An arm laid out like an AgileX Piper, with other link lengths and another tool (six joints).
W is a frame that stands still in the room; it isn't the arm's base.
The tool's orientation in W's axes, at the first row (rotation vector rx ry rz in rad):
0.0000 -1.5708 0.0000
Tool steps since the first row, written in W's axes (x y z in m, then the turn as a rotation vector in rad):
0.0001 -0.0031 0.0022 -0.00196 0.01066 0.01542
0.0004 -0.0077 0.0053 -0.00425 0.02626 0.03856
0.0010 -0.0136 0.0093 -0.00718 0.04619 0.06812
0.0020 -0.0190 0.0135 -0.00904 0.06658 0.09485
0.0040 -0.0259 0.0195 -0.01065 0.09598 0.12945
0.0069 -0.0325 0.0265 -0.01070 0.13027 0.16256
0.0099 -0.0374 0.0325 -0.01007 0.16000 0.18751
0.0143 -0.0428 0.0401 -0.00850 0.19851 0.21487
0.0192 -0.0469 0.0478 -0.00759 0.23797 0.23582
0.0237 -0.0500 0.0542 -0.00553 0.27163 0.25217
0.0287 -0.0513 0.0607 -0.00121 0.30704 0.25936
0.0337 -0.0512 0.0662 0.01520 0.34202 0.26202
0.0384 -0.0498 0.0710 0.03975 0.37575 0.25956
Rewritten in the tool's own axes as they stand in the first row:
0.0022 -0.0031 -0.0001 0.01542 0.01066 0.00196
0.0053 -0.0077 -0.0004 0.03856 0.02626 0.00425
0.0093 -0.0136 -0.0010 0.06812 0.04619 0.00718
0.0135 -0.0190 -0.0020 0.09485 0.06658 0.00904
0.0195 -0.0259 -0.0040 0.12945 0.09598 0.01065
0.0265 -0.0325 -0.0069 0.16256 0.13027 0.01070
0.0325 -0.0374 -0.0099 0.18751 0.16000 0.01007
0.0401 -0.0428 -0.0143 0.21487 0.19851 0.00850
0.0478 -0.0469 -0.0192 0.23582 0.23797 0.00759
0.0542 -0.0500 -0.0237 0.25217 0.27163 0.00553
0.0607 -0.0513 -0.0287 0.25936 0.30704 0.00121
0.0662 -0.0512 -0.0337 0.26202 0.34202 -0.01520
0.0710 -0.0498 -0.0384 0.25956 0.37575 -0.03975

